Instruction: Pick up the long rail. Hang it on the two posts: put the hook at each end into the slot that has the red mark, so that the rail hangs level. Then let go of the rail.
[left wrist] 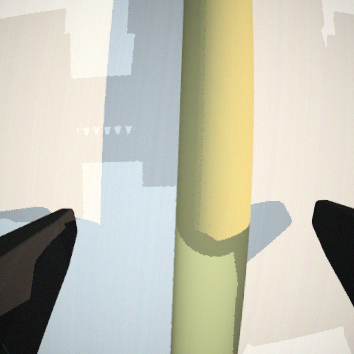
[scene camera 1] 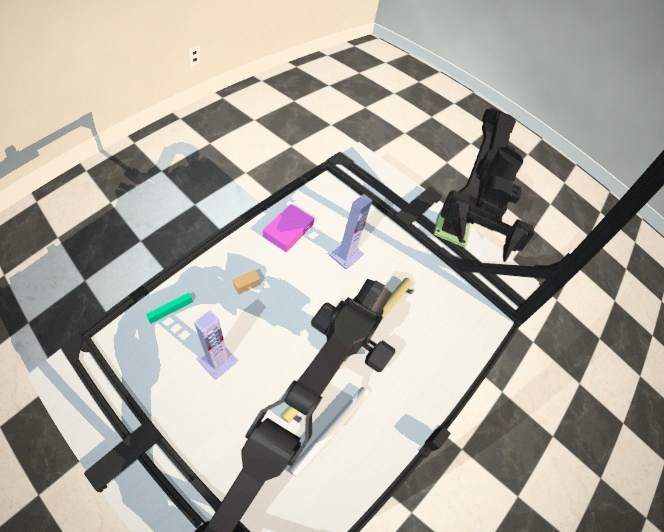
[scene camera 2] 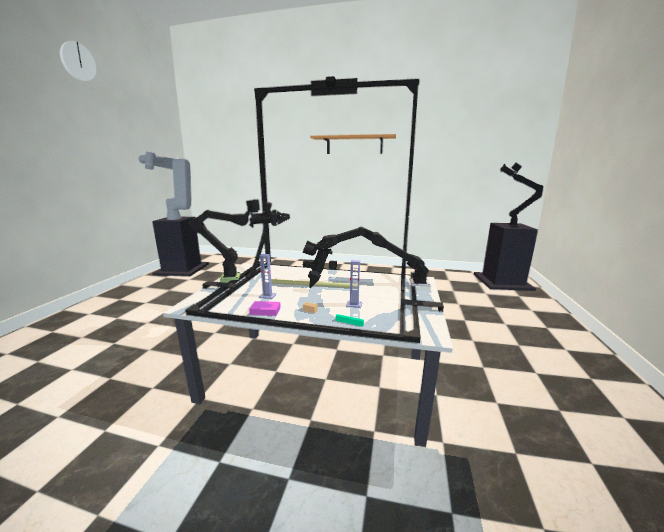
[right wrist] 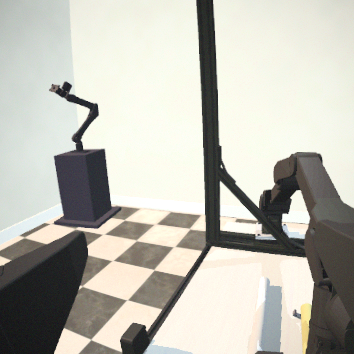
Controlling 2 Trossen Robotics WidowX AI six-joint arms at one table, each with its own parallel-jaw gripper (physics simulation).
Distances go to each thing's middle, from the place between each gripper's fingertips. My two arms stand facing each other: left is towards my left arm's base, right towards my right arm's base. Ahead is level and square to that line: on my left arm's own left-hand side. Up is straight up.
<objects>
Right now the long yellow rail [left wrist: 215, 139] is 12 cm ahead of my right hand, 14 cm to the left of it and 34 cm below it. Round my right hand: magenta block [scene camera 1: 288, 227] 44 cm ahead, 3 cm to the right, 34 cm below.
I see the long yellow rail 1 cm behind my left hand, 1 cm to the left of it and 1 cm above it. From my left hand the other things lie so: magenta block: 32 cm ahead, 16 cm to the right, 1 cm above.
</objects>
